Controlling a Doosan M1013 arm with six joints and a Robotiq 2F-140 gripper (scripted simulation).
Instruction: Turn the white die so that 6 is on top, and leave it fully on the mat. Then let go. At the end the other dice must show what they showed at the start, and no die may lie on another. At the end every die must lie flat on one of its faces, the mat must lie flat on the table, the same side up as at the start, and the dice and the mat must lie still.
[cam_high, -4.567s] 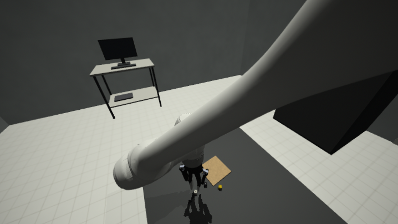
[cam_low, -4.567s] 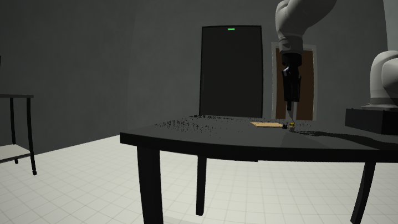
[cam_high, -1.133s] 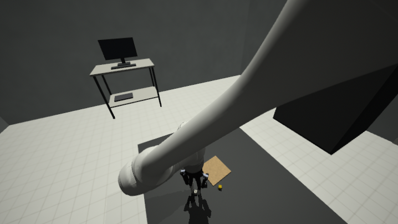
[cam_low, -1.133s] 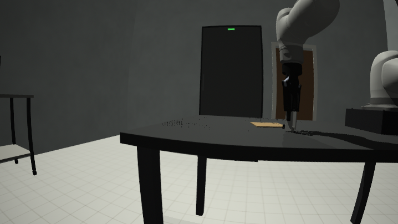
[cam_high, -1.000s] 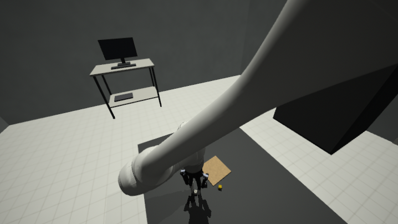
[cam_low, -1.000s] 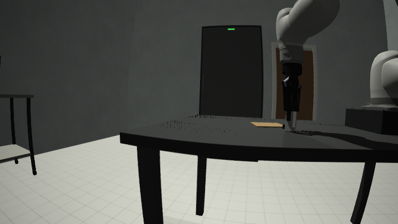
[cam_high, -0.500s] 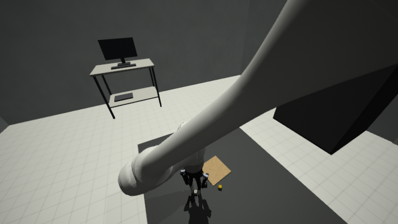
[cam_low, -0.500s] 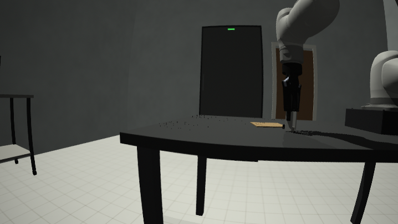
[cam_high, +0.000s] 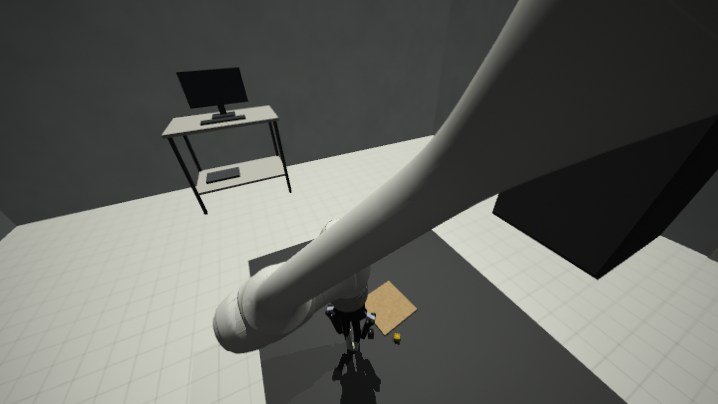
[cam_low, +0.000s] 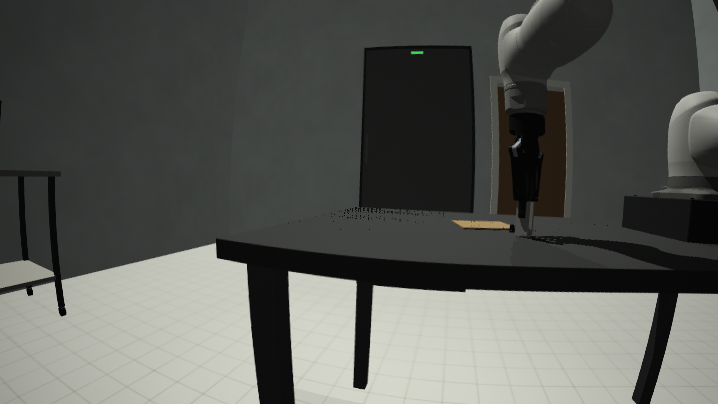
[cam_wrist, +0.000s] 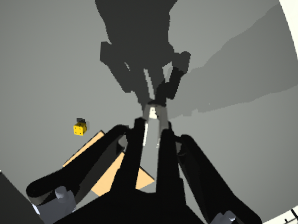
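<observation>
Now: the tan mat 16 cm to the right of my hand, 5 cm ahead of it and 3 cm below it. From my hand the other things lie so: yellow die (12 cm to the right, 5 cm behind, 3 cm below); white die (3 cm below); black die (6 cm to the right, 3 cm below).
</observation>
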